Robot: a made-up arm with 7 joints.
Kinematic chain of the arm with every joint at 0, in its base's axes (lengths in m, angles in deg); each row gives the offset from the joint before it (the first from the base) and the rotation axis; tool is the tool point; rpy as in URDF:
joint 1: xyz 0 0 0.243 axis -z
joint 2: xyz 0 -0.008 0.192 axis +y
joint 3: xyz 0 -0.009 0.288 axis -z
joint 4: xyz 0 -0.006 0.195 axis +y
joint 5: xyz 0 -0.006 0.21 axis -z
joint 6: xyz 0 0 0.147 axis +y
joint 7: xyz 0 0 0.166 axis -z
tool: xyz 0 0 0 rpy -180 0 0
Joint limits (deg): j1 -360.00..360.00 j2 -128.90..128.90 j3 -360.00..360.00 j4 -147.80..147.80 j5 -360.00..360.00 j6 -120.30..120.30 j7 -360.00..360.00
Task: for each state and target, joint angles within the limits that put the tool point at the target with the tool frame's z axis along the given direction. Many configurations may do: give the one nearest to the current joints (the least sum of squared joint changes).
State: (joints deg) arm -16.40 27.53 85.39 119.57 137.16 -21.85 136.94
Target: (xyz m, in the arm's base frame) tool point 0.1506 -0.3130 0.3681 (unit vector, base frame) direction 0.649 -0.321 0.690
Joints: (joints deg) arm 11.16 62.21 67.34 119.15 158.51 -66.36 136.94
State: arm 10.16 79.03 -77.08 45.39 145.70 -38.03 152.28
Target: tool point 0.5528 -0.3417 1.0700 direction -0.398 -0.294 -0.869
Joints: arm 55.68 56.59 -115.36 36.89 126.19 -34.13 152.28
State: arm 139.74 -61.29 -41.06 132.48 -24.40 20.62 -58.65
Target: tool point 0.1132 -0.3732 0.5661 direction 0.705 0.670 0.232
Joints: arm 179.77 -69.06 -77.08 125.70 -27.38 14.34 -58.65
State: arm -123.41 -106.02 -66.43 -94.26 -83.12 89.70 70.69
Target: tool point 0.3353 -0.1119 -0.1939 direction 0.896 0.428 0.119
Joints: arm -152.57 -128.90 -38.72 -45.88 -101.76 111.45 70.69
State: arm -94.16 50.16 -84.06 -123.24 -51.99 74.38 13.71
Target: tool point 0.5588 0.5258 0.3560 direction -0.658 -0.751 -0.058
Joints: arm -78.71 89.71 -102.85 -90.33 -10.64 62.04 13.71
